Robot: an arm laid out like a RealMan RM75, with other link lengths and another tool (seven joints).
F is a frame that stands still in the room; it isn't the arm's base.
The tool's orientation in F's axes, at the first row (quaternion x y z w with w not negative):
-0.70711, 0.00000, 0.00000, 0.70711
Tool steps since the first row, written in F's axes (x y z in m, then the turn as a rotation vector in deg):
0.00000, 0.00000, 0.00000, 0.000, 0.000, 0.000
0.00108, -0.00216, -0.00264, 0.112, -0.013, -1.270
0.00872, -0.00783, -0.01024, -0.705, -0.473, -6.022
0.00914, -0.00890, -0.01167, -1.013, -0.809, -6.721
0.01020, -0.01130, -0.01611, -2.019, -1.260, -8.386
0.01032, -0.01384, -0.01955, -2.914, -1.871, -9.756
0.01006, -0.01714, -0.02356, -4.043, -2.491, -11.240
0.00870, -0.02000, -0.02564, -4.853, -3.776, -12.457
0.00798, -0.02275, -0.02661, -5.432, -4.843, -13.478
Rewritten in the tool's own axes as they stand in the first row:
0.00000, 0.00000, 0.00000, 0.000, 0.000, 0.000
0.00108, 0.00264, -0.00216, 0.112, 1.270, -0.013
0.00872, 0.01024, -0.00783, -0.705, 6.022, -0.473
0.00914, 0.01167, -0.00890, -1.013, 6.721, -0.809
0.01020, 0.01611, -0.01130, -2.019, 8.386, -1.260
0.01032, 0.01955, -0.01384, -2.914, 9.756, -1.871
0.01006, 0.02356, -0.01714, -4.043, 11.240, -2.491
0.00870, 0.02564, -0.02000, -4.853, 12.457, -3.776
0.00798, 0.02661, -0.02275, -5.432, 13.478, -4.843

